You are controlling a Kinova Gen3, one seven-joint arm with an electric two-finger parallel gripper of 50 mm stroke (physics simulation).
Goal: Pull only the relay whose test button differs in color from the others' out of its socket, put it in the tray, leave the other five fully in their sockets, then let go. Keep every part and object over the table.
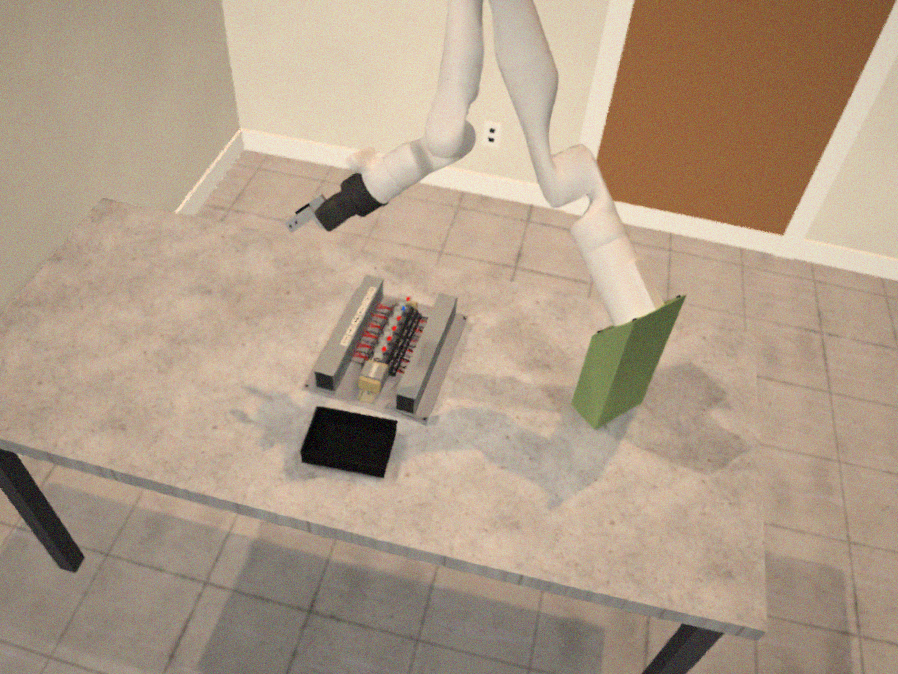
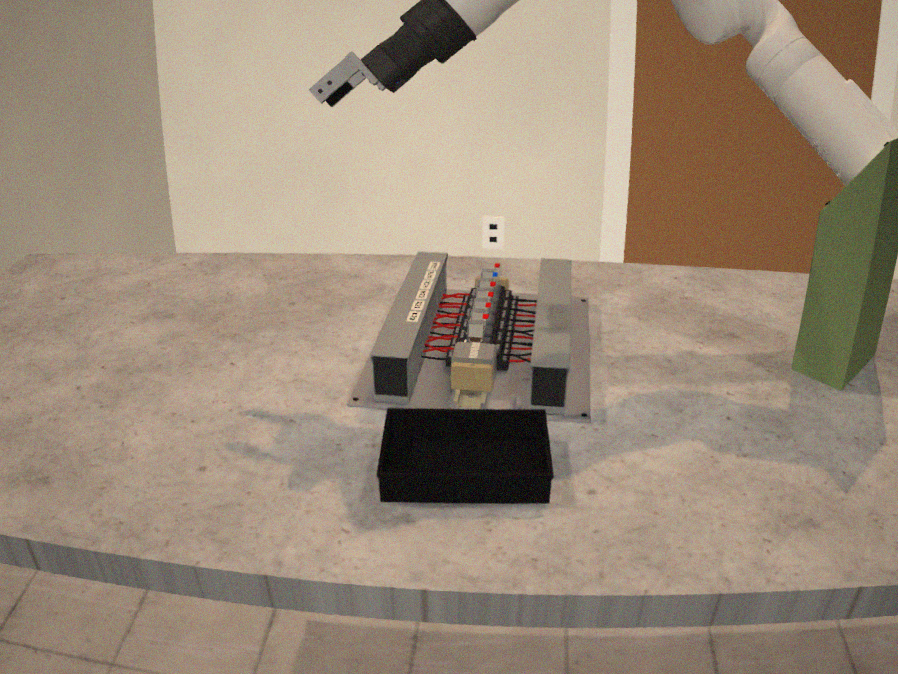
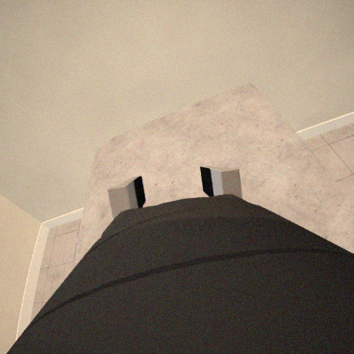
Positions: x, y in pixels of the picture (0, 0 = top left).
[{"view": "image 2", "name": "gripper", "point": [320, 98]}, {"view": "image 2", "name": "red-button relay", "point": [478, 325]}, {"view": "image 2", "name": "beige end block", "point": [479, 377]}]
